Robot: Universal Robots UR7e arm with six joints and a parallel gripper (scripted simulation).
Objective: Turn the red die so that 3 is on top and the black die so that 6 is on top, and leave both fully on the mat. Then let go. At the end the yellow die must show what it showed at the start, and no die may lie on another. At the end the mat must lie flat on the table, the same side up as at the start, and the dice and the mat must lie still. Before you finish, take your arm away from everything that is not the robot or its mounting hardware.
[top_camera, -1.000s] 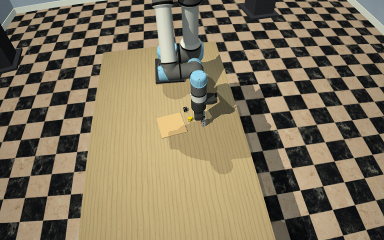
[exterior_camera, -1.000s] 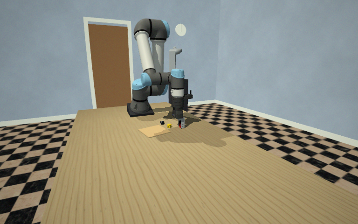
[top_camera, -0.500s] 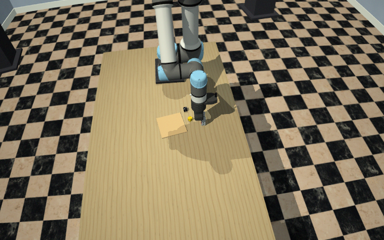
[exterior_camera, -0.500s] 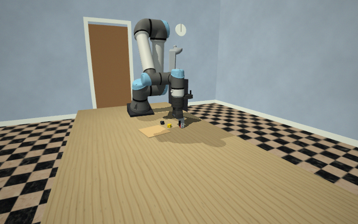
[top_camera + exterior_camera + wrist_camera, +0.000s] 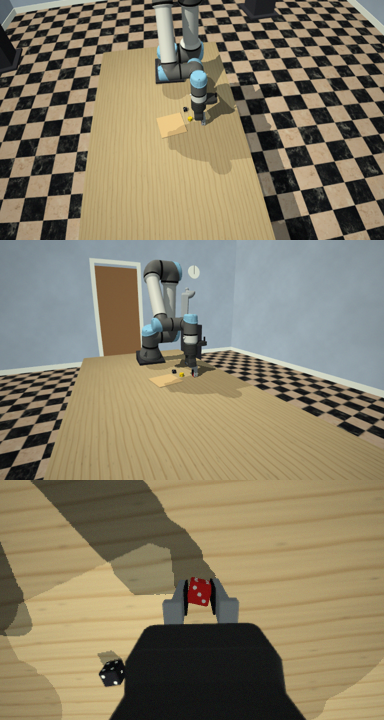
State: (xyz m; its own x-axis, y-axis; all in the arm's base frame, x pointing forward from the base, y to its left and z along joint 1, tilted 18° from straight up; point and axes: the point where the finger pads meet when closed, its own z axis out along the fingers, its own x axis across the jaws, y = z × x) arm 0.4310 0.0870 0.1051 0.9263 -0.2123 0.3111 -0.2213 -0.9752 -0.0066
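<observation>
My hand is 1 cm above the red die. Round my hand: black die: 12 cm behind, 7 cm to the right, 1 cm below; then yellow die: 6 cm to the right, 4 cm behind, 1 cm below; then tan mat: 17 cm to the right, 4 cm behind, 2 cm below.
</observation>
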